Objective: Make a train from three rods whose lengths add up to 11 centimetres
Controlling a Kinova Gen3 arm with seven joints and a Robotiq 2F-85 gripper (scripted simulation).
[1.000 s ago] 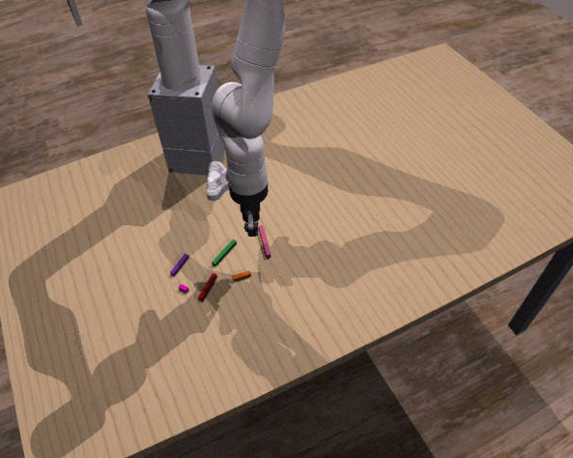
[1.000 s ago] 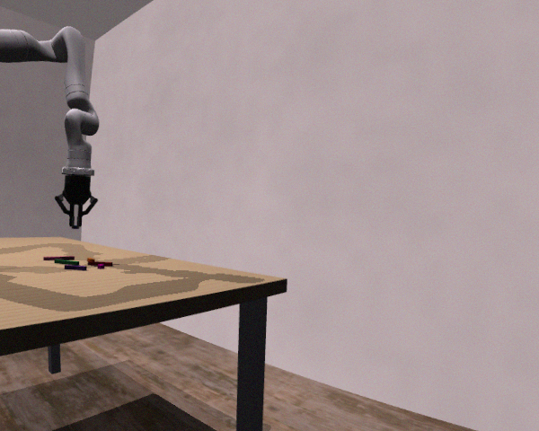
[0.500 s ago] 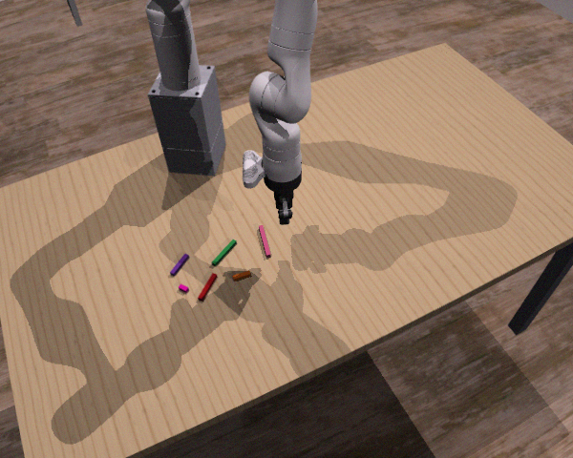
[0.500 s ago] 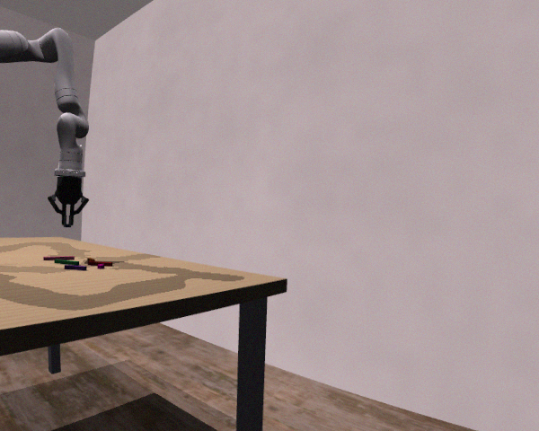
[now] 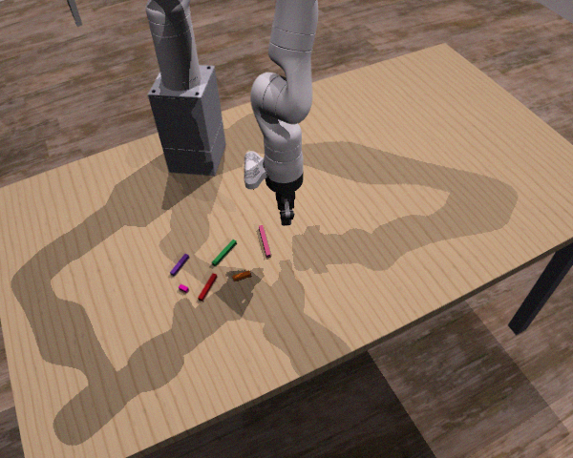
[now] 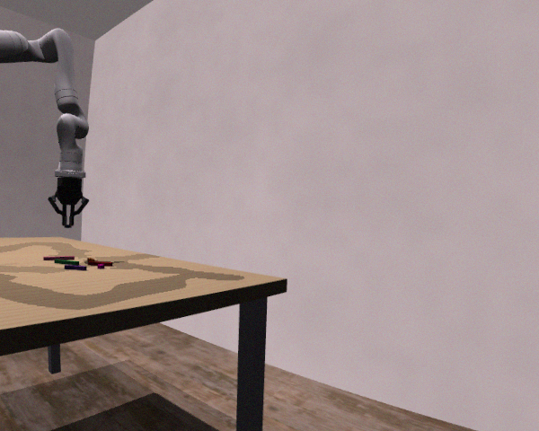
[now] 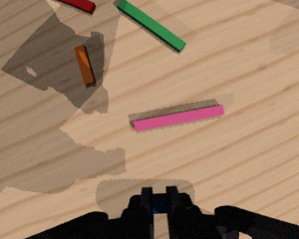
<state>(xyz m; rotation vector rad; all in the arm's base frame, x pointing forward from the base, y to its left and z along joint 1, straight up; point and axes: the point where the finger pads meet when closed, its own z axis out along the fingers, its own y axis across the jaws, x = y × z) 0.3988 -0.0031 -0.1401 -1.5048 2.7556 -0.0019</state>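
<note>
Right now my hand is 50 mm past the pink rod, 30 mm to the left of it and 110 mm above it. Round my hand: orange rod 130 mm to the right, 110 mm below; then blue rod 10 mm below; then green rod 80 mm behind, 120 mm to the right, 110 mm below.
</note>
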